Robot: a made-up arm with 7 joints. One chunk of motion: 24 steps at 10 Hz.
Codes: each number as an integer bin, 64 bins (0 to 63) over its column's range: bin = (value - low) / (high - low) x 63, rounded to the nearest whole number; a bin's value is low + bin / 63 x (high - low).
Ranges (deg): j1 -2..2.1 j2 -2.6..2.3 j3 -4.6..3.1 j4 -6.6..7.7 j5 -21..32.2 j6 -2.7..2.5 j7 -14.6..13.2
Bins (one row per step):
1: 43 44 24 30 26 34 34
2: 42 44 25 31 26 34 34
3: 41 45 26 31 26 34 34
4: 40 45 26 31 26 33 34
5: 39 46 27 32 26 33 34
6: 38 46 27 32 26 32 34
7: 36 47 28 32 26 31 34
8: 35 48 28 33 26 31 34
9: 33 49 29 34 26 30 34
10: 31 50 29 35 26 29 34
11: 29 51 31 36 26 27 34
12: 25 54 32 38 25 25 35
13: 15 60 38 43 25 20 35
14: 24 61 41 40 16 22 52
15: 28 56 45 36 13 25 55
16: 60 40 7 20 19 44 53
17: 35 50 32 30 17 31 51
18: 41 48 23 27 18 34 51
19: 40 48 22 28 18 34 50
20: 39 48 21 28 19 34 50
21: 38 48 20 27 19 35 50
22: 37 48 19 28 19 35 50
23: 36 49 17 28 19 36 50
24: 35 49 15 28 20 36 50
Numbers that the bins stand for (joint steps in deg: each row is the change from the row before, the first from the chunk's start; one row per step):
1: 0.798 0.822 -1.667 0.210 0.956 0.106 0.403
2: 0.733 0.822 -1.544 0.437 0.956 0.106 0.403
3: 0.668 0.900 -1.422 0.437 0.956 0.106 0.403
4: 0.603 0.900 -1.422 0.437 0.956 0.024 0.403
5: 0.538 0.978 -1.300 0.663 0.956 0.024 0.403
6: 0.473 0.978 -1.300 0.663 0.956 -0.059 0.403
7: 0.343 1.056 -1.178 0.663 0.956 -0.141 0.403
8: 0.278 1.133 -1.178 0.890 0.956 -0.141 0.403
9: 0.148 1.211 -1.056 1.117 0.956 -0.224 0.403
10: 0.017 1.289 -1.056 1.344 0.956 -0.306 0.403
11: -0.113 1.367 -0.811 1.571 0.956 -0.471 0.403
12: -0.373 1.600 -0.689 2.025 0.111 -0.637 0.844
13: -1.024 2.067 0.044 3.160 0.111 -1.049 0.844
14: -0.438 2.144 0.411 2.479 -7.489 -0.884 8.346
15: -0.178 1.756 0.900 1.571 -10.022 -0.637 9.670
16: 1.905 0.511 -3.744 -2.060 -4.956 0.932 8.787
17: 0.278 1.289 -0.689 0.210 -6.644 -0.141 7.905
18: 0.668 1.133 -1.789 -0.471 -5.800 0.106 7.905
19: 0.603 1.133 -1.911 -0.244 -5.800 0.106 7.463
20: 0.538 1.133 -2.033 -0.244 -4.956 0.106 7.463
21: 0.473 1.133 -2.156 -0.471 -4.956 0.189 7.463
22: 0.408 1.133 -2.278 -0.244 -4.956 0.189 7.463
23: 0.343 1.211 -2.522 -0.244 -4.956 0.271 7.463
24: 0.278 1.211 -2.767 -0.244 -4.111 0.271 7.463

